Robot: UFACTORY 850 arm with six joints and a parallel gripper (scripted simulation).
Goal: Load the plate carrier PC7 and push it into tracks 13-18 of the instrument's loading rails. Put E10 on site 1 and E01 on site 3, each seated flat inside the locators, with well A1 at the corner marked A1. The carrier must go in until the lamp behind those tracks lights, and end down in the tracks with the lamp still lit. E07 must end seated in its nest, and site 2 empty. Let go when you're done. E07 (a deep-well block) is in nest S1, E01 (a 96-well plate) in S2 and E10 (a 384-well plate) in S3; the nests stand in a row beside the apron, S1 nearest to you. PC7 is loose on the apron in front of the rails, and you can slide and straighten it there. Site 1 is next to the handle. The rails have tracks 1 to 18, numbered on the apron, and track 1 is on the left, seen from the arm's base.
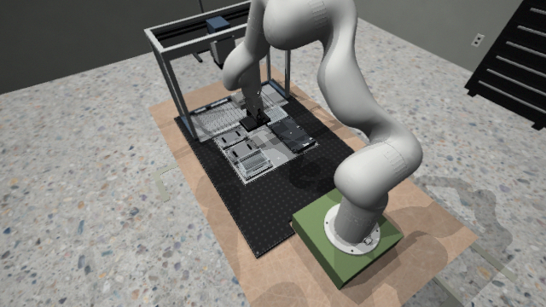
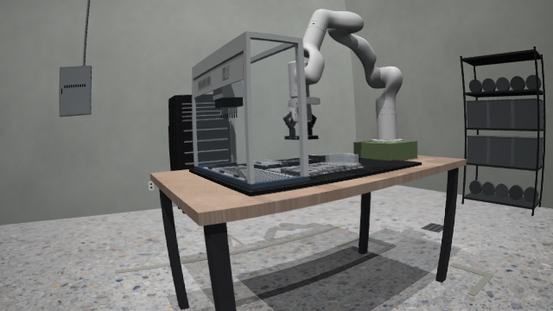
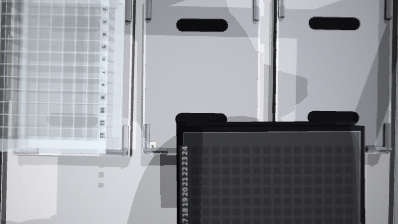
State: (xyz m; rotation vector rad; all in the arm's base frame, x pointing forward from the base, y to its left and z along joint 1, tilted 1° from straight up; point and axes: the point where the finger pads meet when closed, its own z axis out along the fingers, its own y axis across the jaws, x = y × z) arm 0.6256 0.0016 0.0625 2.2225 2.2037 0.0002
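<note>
My hand is 3 cm past the dark plate carrier PC7, 16 cm to the left of it and 12 cm above it. From my hand the other things lie so: nest S2 (3 cm behind, 10 cm to the left, 14 cm below); deep-well block E07 (14 cm behind, 10 cm to the left, 11 cm below); dark 384-well plate E10 (1 cm below).
</note>
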